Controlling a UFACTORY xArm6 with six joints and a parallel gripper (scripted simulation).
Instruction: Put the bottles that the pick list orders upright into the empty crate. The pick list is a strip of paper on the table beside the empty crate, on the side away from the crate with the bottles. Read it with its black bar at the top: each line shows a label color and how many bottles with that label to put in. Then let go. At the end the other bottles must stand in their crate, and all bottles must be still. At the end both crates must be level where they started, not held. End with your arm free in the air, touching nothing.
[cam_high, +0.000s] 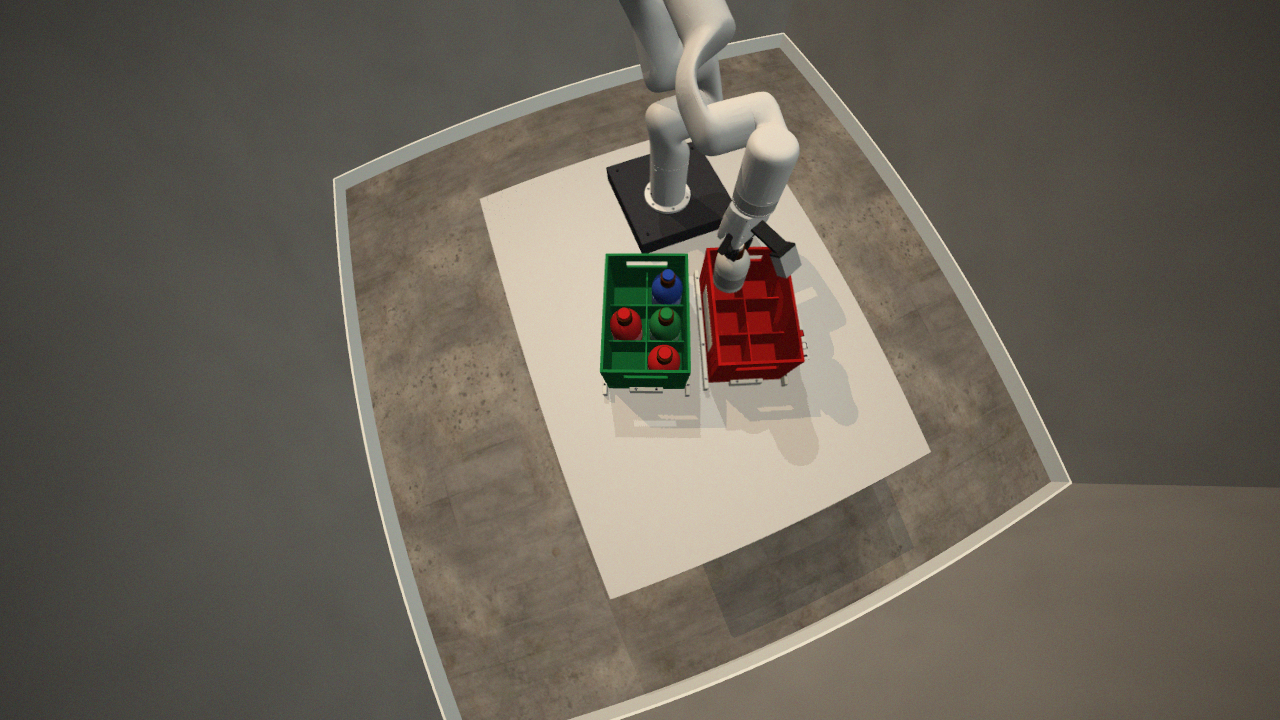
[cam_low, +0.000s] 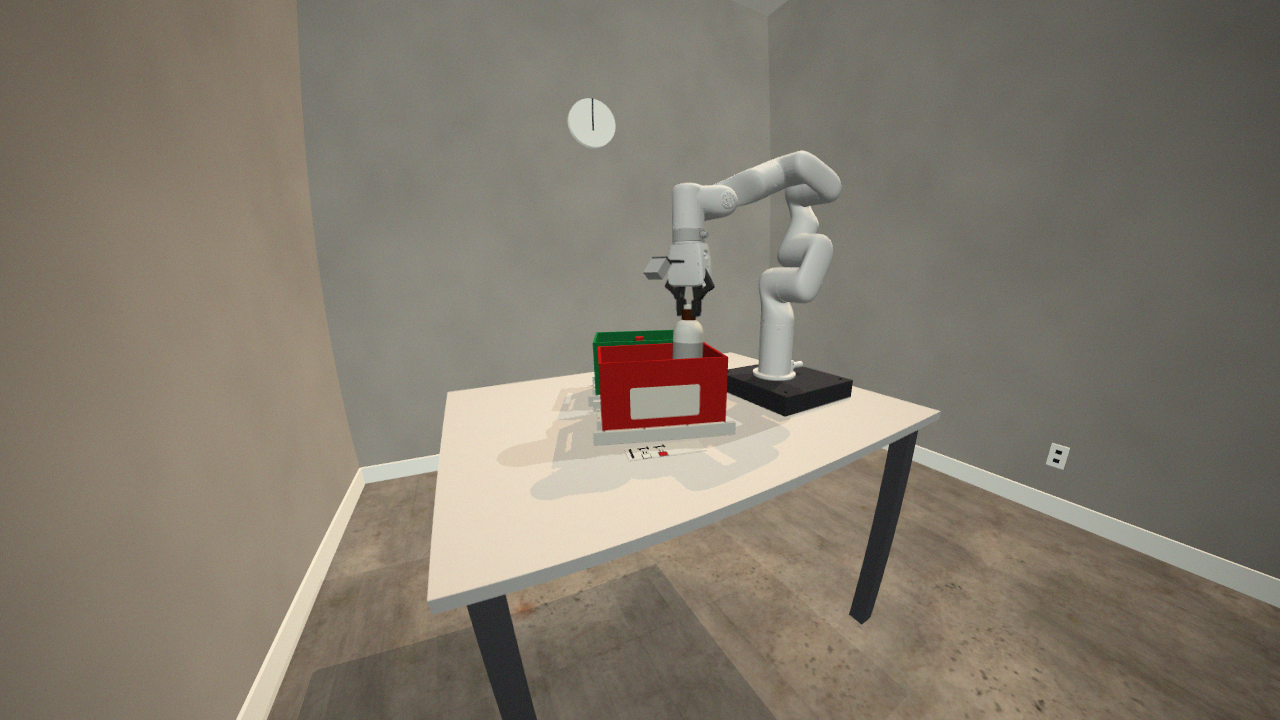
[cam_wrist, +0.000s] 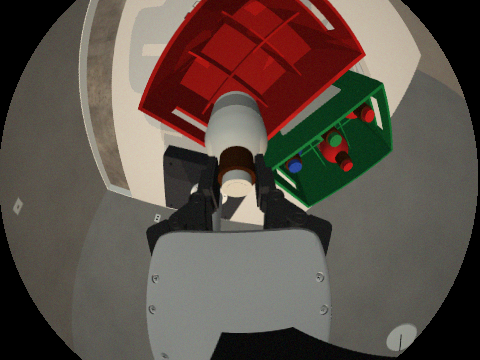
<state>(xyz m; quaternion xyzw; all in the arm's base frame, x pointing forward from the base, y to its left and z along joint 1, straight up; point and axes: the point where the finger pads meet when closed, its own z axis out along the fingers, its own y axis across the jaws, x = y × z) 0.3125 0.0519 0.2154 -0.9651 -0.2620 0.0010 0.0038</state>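
Now: the white bottle 7 cm below my hand. Round my hand: green bottle (18 cm below, 16 cm to the right, 7 cm ahead); red crate (19 cm below, 9 cm ahead, 3 cm to the left); blue bottle (18 cm below, 13 cm to the right, 2 cm behind).
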